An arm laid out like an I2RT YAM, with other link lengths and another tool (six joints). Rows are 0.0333 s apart.
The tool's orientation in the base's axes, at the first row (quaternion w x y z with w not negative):
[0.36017 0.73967 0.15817 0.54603]
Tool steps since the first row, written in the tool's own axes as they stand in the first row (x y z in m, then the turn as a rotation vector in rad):
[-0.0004 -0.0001 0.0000 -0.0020 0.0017 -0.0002]
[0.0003 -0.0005 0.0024 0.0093 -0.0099 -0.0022]
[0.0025 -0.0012 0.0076 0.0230 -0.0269 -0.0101]
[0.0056 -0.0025 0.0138 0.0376 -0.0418 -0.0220]
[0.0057 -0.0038 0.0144 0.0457 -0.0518 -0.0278]
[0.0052 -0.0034 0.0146 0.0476 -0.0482 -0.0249]
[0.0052 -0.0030 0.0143 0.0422 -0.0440 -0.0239]
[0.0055 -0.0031 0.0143 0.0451 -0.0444 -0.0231]
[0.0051 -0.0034 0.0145 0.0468 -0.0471 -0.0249]
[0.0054 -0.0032 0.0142 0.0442 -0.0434 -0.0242]
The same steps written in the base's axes. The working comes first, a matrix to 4 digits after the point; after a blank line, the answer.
The tool's axes in the first row as the columns of a matrix, in the base's axes (used below as rounded here):
[0.3537 -0.1593 0.9217]
[0.6273 -0.6905 -0.3601]
[0.6938 0.7055 -0.1443]

[-0.0001 -0.0002 -0.0003 -0.0012 -0.0024 -0.0002]
[0.0024 -0.0003 -0.0005 0.0028 0.0135 -0.0002]
[0.0081 -0.0003 -0.0002 0.0031 0.0366 -0.0016]
[0.0151 0.0003 0.0001 -0.0003 0.0604 -0.0002]
[0.0159 0.0010 -0.0008 -0.0012 0.0744 -0.0008]
[0.0158 0.0004 -0.0009 0.0016 0.0721 0.0026]
[0.0155 0.0002 -0.0006 -0.0001 0.0655 0.0017]
[0.0156 0.0004 -0.0004 0.0017 0.0673 0.0033]
[0.0157 0.0003 -0.0010 0.0011 0.0708 0.0028]
[0.0155 0.0005 -0.0006 0.0002 0.0664 0.0035]

